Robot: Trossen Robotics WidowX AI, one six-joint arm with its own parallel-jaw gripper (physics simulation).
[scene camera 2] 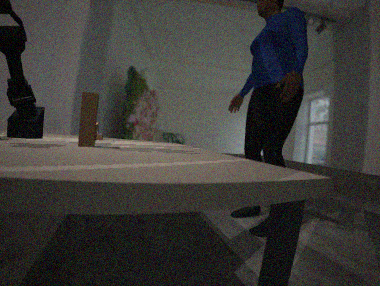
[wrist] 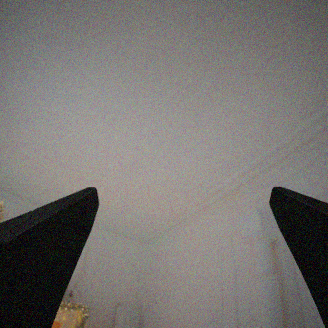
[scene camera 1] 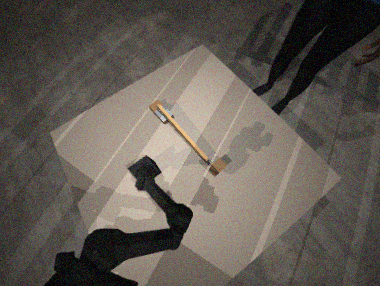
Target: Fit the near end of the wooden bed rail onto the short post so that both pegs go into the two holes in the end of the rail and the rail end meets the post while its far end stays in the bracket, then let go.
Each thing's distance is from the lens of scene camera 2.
short post (scene camera 2: 87, 128): 66 cm
